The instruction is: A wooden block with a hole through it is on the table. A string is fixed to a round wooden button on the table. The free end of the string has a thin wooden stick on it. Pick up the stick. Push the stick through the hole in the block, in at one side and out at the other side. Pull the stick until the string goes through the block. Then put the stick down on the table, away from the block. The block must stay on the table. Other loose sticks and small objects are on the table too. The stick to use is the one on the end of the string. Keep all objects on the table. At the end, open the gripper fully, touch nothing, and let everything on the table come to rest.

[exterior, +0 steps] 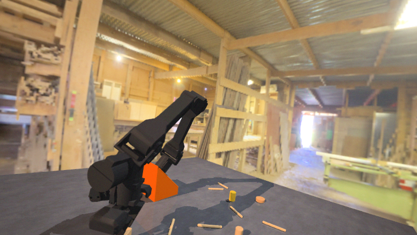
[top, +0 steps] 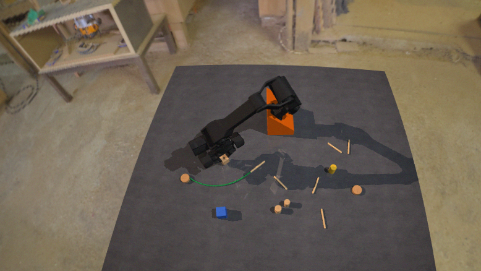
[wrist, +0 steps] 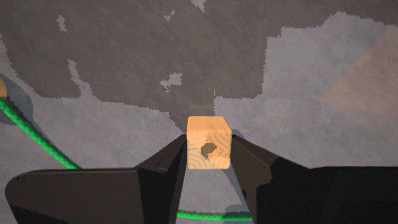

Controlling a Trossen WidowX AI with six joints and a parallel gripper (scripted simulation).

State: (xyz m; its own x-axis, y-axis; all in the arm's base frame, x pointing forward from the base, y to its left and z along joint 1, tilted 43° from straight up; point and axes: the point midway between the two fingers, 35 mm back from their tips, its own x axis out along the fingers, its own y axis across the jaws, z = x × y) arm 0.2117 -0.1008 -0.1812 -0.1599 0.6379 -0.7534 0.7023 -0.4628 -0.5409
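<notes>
Now: the thin wooden stick 13 cm to the left of my gripper tip, 3 cm below it and 2 cm ahead of it. From my gripper tip the other things lie so: blue cube: 23 cm ahead, 4 cm to the left, 1 cm below; wooden block: right at my gripper tip; round wooden button: 16 cm to the right, 11 cm ahead, 2 cm below.
</notes>
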